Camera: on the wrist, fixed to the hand. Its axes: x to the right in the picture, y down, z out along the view.
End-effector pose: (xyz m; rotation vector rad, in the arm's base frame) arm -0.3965 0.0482 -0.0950 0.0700 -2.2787 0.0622
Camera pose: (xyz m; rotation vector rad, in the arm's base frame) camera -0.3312 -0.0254 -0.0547 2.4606 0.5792 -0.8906
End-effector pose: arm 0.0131 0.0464 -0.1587 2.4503 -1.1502 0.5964
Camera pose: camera 0.0542 0.1346 -0.1158 0.7735 2.5603 0.1891
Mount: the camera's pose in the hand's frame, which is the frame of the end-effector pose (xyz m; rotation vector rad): -0.0097 -0.0789 -0.0706 -0.2337 -0.7910 2.8678
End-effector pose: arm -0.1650 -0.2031 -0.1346 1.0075 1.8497 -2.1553
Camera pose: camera -0.1689 -0.1224 -0.0655 0.8753 -0.4854 -0.0735
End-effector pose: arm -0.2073 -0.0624 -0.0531 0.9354 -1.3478 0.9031
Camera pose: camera -0.1080 -0.0264 -0.0652 1.1569 1.5299 -1.1063
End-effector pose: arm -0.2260 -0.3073 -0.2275 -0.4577 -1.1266 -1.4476
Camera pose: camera -0.2733 -0.3727 -0.2967 -1.6655 0.1059 1.2739
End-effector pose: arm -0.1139 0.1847 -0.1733 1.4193 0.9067 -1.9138
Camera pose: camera -0.1330 0.2889 -0.1642 0.3280 -1.0655 0.2301
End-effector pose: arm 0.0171 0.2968 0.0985 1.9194 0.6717 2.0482
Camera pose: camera -0.0615 0.3490 0.0495 -1.0622 1.6613 -0.0499
